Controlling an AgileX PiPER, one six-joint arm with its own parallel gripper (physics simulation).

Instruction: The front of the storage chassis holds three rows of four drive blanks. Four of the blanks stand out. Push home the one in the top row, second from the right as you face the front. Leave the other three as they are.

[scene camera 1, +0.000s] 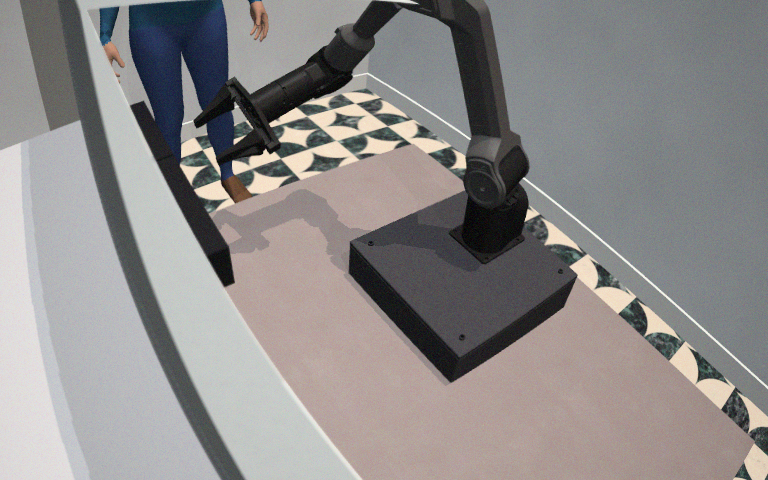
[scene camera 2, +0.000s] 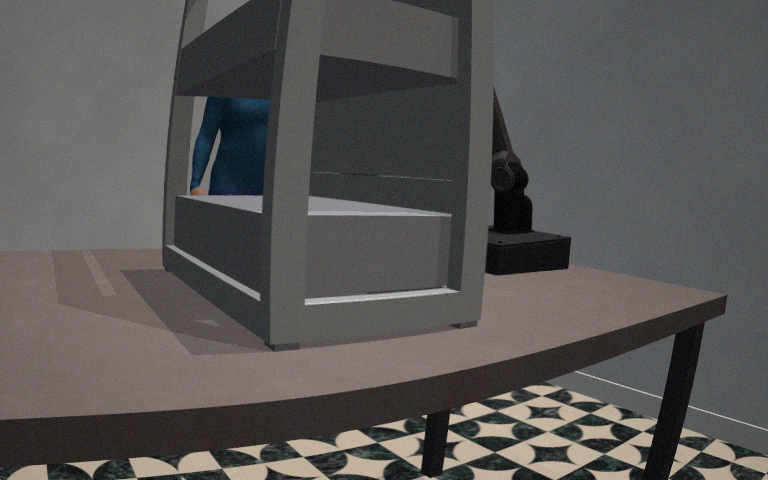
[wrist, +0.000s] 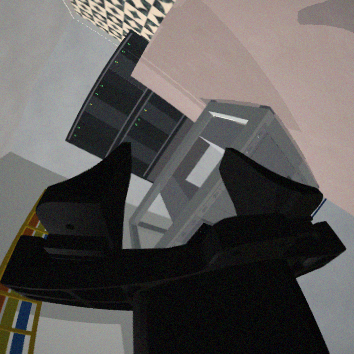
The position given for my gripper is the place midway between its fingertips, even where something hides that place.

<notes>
I see my gripper (wrist: 178,155) and a grey rack (scene camera 1: 246,239).
The grey rack also shows in scene camera 2 (scene camera 2: 394,95).
</notes>
